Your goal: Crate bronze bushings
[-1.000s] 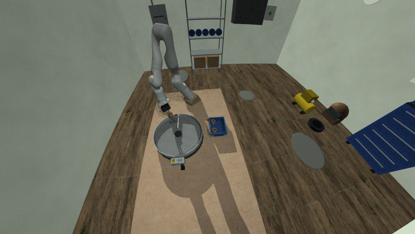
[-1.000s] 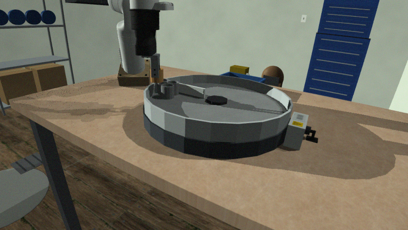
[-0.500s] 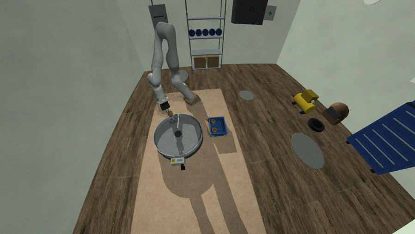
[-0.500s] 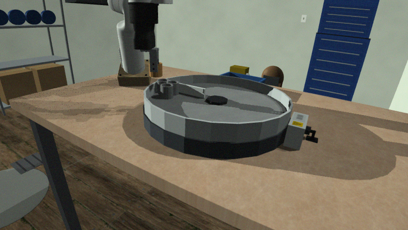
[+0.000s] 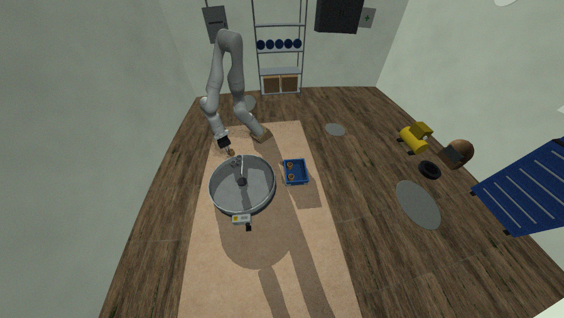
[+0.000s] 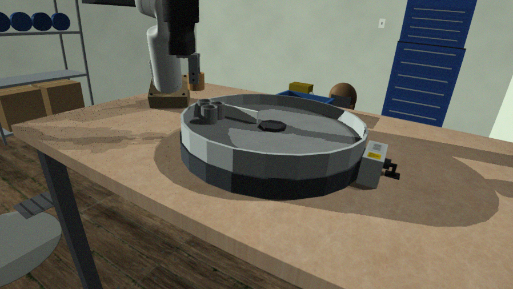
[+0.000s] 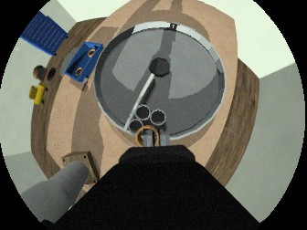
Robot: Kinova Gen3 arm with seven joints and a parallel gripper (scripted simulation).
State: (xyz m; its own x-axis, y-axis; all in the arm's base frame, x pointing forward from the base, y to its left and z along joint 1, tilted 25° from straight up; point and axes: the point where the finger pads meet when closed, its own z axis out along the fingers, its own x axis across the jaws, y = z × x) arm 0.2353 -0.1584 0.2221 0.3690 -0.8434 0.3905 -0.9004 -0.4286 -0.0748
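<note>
My gripper is now 41 cm to the right of the blue crate, 17 cm short of it and 14 cm above it. From my hand the other things lie so: grey turning table: 18 cm ahead, 11 cm below, 5 cm to the left.
</note>
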